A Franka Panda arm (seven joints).
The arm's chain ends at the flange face. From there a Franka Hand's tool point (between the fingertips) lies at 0.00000 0.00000 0.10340 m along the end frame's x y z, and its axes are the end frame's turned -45 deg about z.
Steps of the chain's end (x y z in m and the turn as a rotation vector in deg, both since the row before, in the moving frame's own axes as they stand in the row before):
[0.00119 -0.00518 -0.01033 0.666 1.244 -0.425]
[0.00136 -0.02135 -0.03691 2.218 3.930 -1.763]
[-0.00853 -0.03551 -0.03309 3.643 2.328 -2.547]
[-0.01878 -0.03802 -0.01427 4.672 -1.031 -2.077]
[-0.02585 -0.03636 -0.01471 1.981 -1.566 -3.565]
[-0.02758 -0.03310 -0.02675 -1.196 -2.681 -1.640]
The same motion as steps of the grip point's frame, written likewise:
[0.00694 -0.00209 -0.01036 -0.409 1.351 -0.425]
[0.02393 -0.01207 -0.03723 -1.211 4.347 -1.763]
[0.02665 -0.03299 -0.03338 0.930 4.222 -2.547]
[0.01811 -0.04752 -0.01463 4.033 2.575 -2.077]
[0.00782 -0.04853 -0.01481 2.508 0.293 -3.565]
[-0.00107 -0.04473 -0.02689 1.050 -2.741 -1.640]

